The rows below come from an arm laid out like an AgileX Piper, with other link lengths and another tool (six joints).
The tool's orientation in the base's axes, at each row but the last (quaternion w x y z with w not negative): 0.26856 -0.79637 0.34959 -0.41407; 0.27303 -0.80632 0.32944 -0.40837; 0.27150 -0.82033 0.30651 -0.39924; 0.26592 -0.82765 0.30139 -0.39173; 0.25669 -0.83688 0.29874 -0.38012; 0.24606 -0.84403 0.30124 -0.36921
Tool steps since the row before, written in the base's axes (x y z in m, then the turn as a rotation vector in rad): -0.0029 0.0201 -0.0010 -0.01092 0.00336 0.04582; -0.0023 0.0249 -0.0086 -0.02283 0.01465 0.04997; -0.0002 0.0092 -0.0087 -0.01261 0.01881 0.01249; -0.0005 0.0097 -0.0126 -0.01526 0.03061 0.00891; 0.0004 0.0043 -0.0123 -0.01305 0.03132 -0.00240; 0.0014 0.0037 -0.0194 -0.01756 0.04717 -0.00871
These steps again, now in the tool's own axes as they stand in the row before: -0.0173 -0.0106 0.0008 0.01449 -0.03127 -0.03229; -0.0239 -0.0090 0.0068 0.00261 -0.03770 -0.04249; -0.0110 -0.0001 0.0063 -0.01366 -0.01752 -0.01325; -0.0133 0.0021 0.0085 -0.02510 -0.02231 -0.01101; -0.0087 0.0050 0.0083 -0.02988 -0.01605 -0.00257; -0.0110 0.0093 0.0136 -0.04628 -0.02160 0.00083
